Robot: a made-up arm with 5 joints.
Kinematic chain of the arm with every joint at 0, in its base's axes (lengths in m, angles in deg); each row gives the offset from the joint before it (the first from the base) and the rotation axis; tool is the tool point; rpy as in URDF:
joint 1: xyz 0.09 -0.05 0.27 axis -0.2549 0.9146 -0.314
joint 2: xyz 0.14 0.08 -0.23 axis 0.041 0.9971 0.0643
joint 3: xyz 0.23 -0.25 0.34 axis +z
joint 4: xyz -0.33 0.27 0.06 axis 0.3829 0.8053 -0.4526
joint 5: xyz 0.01 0 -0.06 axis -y
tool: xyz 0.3 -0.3 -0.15 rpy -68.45 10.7 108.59
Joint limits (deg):
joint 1: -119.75..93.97
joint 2: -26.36..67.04
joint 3: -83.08..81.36
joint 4: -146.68..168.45
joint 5: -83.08..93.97
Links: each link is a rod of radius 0.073 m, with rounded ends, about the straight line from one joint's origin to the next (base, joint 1, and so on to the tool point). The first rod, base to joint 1, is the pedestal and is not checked.
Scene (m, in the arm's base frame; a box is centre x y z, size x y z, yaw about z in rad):
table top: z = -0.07
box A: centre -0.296 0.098 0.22 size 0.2 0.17 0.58 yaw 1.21
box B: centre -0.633 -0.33 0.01 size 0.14 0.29 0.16 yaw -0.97
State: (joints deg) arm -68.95 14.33 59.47 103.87 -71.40
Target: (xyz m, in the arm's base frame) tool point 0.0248 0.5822 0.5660
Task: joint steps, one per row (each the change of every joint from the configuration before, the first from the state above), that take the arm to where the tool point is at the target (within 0.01 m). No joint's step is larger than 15 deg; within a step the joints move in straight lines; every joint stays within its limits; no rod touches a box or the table.
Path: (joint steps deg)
1: 4.26 5.37 -12.77 4.90 -2.92
2: 4.26 5.37 -12.77 4.89 -2.92
3: 4.26 5.38 -12.77 4.90 -2.92
4: 4.26 5.37 -12.77 4.89 -2.92
5: 5.13 -2.79 -11.87 -4.69 6.58
6: 5.13 -2.78 -11.87 -4.70 6.58
7: 5.13 -2.79 -11.87 -4.70 6.57
8: 5.13 -2.78 -11.87 -4.69 6.58

